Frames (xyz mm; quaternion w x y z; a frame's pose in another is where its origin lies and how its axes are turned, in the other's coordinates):
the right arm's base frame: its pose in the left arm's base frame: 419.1 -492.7 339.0 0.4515 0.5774 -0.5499 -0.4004
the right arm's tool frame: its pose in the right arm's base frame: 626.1 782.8 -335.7 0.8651 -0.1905 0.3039 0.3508
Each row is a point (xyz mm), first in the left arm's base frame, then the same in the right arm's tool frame.
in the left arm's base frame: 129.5 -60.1 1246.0
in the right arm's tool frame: -729.8 837.3 -69.7
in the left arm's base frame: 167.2 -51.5 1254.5
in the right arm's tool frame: -708.1 844.4 -102.1
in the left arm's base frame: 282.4 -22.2 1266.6
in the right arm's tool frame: -652.6 859.2 -206.8
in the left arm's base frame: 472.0 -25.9 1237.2
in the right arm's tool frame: -568.0 812.6 -372.6
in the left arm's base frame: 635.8 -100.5 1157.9
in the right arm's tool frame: -494.8 684.0 -502.2
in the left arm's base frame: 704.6 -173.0 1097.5
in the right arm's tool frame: -461.3 581.6 -547.3
